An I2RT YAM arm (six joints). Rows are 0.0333 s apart.
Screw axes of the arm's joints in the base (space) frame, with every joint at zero. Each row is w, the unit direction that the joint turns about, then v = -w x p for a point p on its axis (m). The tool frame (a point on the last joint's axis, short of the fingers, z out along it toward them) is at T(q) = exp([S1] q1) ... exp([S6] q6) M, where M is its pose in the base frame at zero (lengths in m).
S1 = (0, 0, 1, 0, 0, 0)
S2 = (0, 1, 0, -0.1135, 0, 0.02)
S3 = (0, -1, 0, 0.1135, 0, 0.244)
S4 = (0, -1, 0, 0.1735, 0, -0.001)
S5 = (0, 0, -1, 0, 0.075, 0)
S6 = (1, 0, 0, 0, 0.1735, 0)
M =
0 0 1 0.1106
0 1 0 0
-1 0 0 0.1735
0 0 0 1
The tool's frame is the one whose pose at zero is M.
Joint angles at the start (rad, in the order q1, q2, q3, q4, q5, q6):
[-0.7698 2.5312 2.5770 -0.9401 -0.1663 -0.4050]
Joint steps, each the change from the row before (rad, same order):
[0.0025 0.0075 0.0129 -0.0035 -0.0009 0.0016]
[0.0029 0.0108 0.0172 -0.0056 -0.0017 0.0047]
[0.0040 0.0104 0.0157 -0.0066 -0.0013 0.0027]
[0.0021 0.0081 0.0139 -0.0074 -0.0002 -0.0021]
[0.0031 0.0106 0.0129 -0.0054 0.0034 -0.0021]
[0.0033 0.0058 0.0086 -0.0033 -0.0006 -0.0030]
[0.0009 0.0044 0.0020 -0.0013 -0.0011 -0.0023]
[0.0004 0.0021 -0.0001 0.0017 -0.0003 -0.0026]
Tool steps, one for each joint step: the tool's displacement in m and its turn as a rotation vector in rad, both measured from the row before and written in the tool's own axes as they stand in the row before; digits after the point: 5 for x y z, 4 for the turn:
[-0.00102 0.00094 0.00092 -0.0017 -0.0024 -0.0006]
[-0.00096 0.00112 0.00158 -0.0031 -0.0018 0.0023]
[-0.00083 0.00178 0.00182 -0.0042 0.0002 -0.0001]
[-0.00051 0.00089 0.00094 -0.0021 0.0011 -0.0034]
[-0.00005 0.00127 0.00248 0.0000 0.0038 -0.0040]
[-0.00066 0.00154 0.00114 -0.0028 -0.0002 -0.0055]
[0.00060 0.00052 0.00177 -0.0030 0.0028 -0.0024]
[0.00027 0.00017 0.00109 -0.0007 0.0003 -0.0028]

